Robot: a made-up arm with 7 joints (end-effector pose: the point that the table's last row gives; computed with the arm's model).
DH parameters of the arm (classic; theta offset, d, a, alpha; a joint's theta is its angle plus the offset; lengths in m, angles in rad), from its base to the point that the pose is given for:
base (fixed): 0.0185 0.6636 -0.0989 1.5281
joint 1: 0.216 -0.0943 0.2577 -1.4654
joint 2: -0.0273 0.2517 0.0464 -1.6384
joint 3: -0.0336 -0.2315 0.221 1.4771
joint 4: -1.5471 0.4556 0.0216 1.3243
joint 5: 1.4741 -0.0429 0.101 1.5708
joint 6: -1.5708 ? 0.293 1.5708
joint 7: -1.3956 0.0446 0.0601 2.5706
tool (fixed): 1.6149 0.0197 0 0
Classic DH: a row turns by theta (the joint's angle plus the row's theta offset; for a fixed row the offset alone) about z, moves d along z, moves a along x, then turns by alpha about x.
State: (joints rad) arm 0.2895 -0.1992 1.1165 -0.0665 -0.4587 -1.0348 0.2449
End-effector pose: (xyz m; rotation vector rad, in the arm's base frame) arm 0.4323 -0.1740 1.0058 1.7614 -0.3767 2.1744
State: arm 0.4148 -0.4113 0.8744 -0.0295 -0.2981 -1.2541 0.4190
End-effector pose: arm 0.2376 -0.2538 1.1200 1.6534 -0.2323 2.2780
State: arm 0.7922 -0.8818 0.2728 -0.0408 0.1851 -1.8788 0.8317
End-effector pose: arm -0.4294 -0.2846 1.0638 1.4518 0.1125 2.0201
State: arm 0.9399 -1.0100 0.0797 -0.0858 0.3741 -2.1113 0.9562
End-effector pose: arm -0.6286 -0.1970 0.9524 1.5369 0.0799 1.8383
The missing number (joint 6, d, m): 0.107
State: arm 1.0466 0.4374 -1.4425 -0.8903 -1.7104 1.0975 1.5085
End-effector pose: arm -0.2652 -0.5461 1.0729 -1.0598 2.3990 -0.4584
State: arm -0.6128 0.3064 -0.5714 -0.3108 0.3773 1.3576 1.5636
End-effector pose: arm 0.5928 -0.1492 1.6970 -1.3792 -0.5047 0.9190
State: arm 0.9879 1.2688 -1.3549 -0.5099 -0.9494 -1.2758 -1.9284
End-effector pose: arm -0.4760 -0.1607 1.2171 -0.3443 0.0415 0.8195
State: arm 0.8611 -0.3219 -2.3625 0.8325 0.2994 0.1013 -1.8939
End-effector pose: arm -0.5134 0.2369 0.4440 0.6989 -2.9870 -0.5105
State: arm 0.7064 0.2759 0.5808 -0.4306 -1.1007 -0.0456 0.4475
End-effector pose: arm 0.2673 -0.1343 1.6495 -0.5193 -1.0215 2.0393
